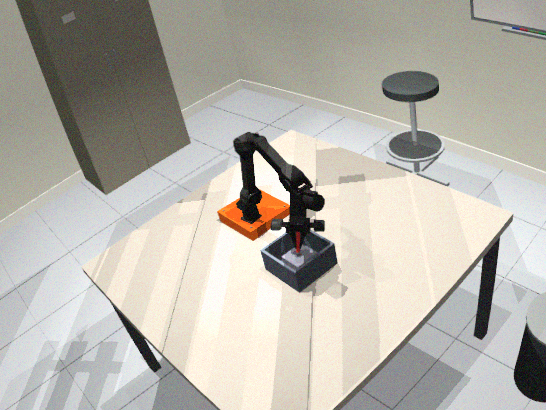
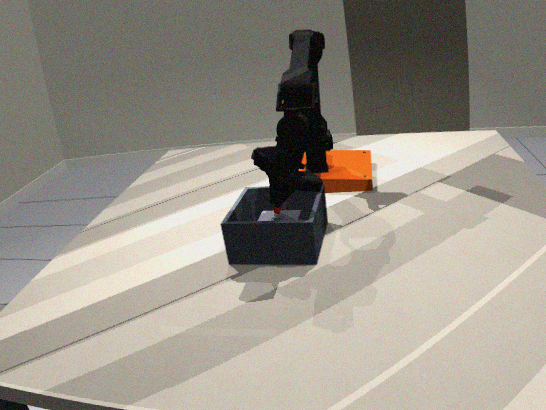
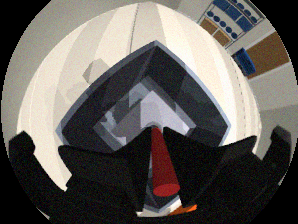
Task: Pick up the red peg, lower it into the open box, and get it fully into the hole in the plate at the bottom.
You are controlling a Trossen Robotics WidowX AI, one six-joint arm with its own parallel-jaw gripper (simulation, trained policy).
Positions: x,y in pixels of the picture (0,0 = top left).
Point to a red peg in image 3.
165,182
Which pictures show the gripper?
Image 1, image 2 and image 3: all of them.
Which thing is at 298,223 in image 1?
The gripper.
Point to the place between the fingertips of the gripper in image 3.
157,130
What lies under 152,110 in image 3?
A light grey plate.
